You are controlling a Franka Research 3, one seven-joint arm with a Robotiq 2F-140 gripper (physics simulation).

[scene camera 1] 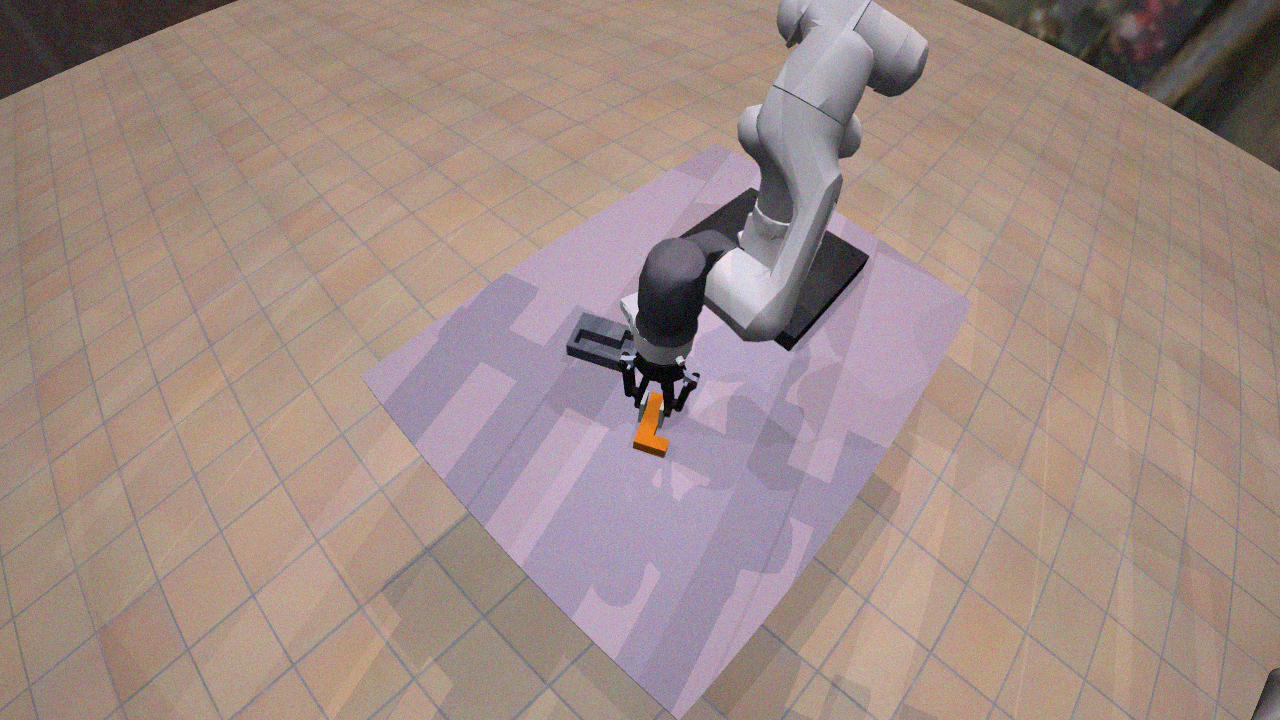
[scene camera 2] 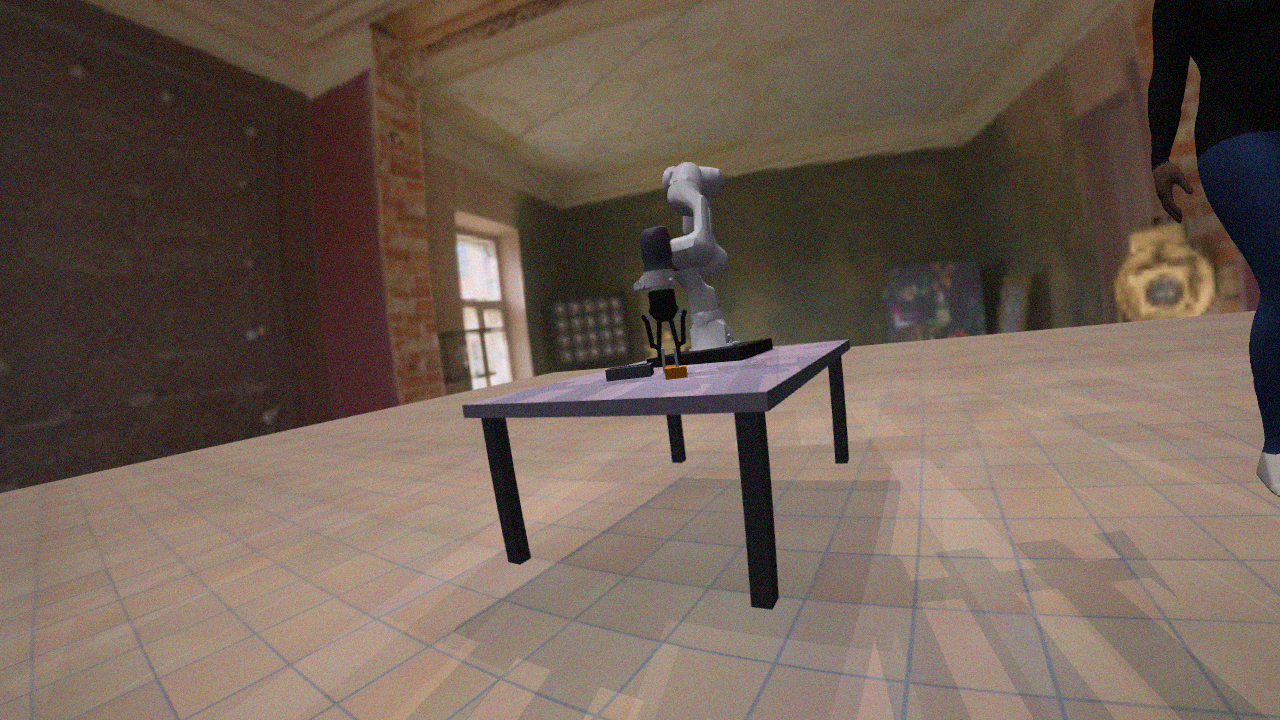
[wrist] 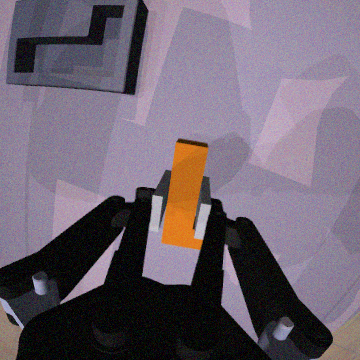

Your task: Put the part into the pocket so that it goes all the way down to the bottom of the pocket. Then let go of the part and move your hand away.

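Note:
The orange L-shaped part (scene camera 1: 649, 435) (scene camera 2: 675, 373) (wrist: 186, 190) is low over the table; whether it touches the table cannot be told. My gripper (scene camera 1: 652, 411) (scene camera 2: 671, 359) (wrist: 184, 186) points down and is shut on the part's long arm, with one finger pad on each side. In the wrist view the short foot is mostly hidden behind the right finger. The dark grey block (scene camera 1: 590, 352) (scene camera 2: 629, 372) (wrist: 124, 57) with the L-shaped pocket lies apart from the part, at the upper left in the wrist view. In the scene camera 1 view the gripper covers the block's right end.
The lilac table top (scene camera 1: 572, 537) (scene camera 2: 554, 398) carries the block and the arm's black base plate (scene camera 1: 836, 259) (scene camera 2: 751, 347). The white arm (scene camera 1: 805, 161) (scene camera 2: 698, 214) rises behind the gripper. A person (scene camera 2: 1239, 179) stands on the tiled floor at the far right.

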